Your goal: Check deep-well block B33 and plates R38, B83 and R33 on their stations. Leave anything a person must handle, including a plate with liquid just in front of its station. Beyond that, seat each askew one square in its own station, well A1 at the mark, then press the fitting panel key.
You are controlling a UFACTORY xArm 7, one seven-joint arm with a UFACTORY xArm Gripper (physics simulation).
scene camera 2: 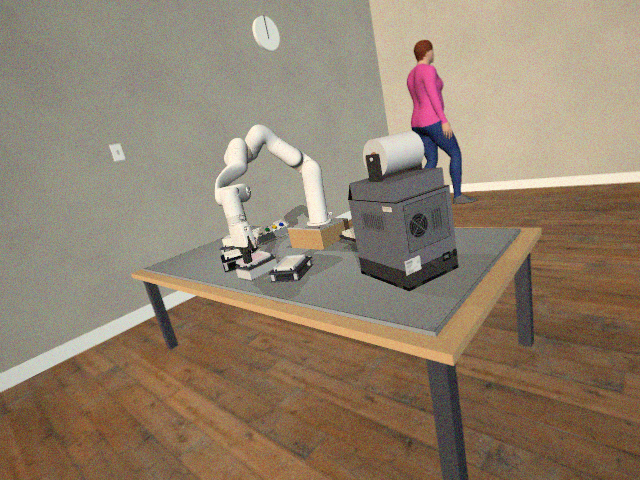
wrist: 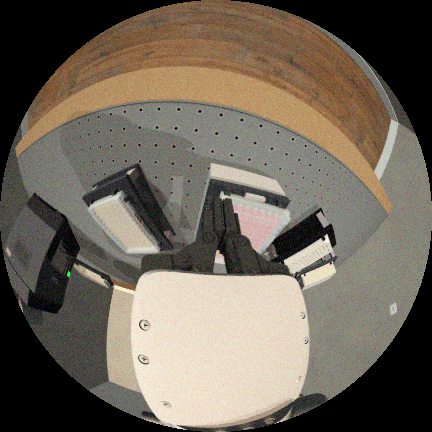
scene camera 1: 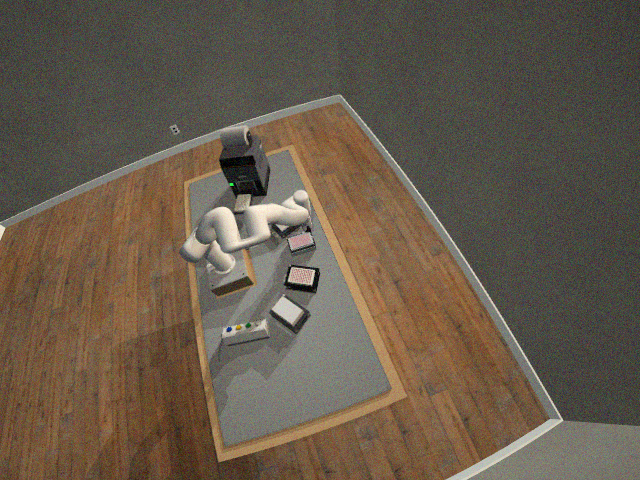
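My gripper is shut and empty, pointing down at the left edge of the pink plate; contact cannot be told. That plate sits on a station with a white base, with a dark strip of station bare on its left in the wrist view. A cream-topped plate is on a dark station, partly hidden by the arm in scene camera 1. A red-welled plate sits in a black station. A white-topped piece is on another station. Labels and A1 marks are unreadable. The key panel shows blue, yellow and green keys.
A dark machine with a green light and a roll on top stands at one table end. A pale plate lies before it. The arm's base box stands behind the stations. A person is beyond the table.
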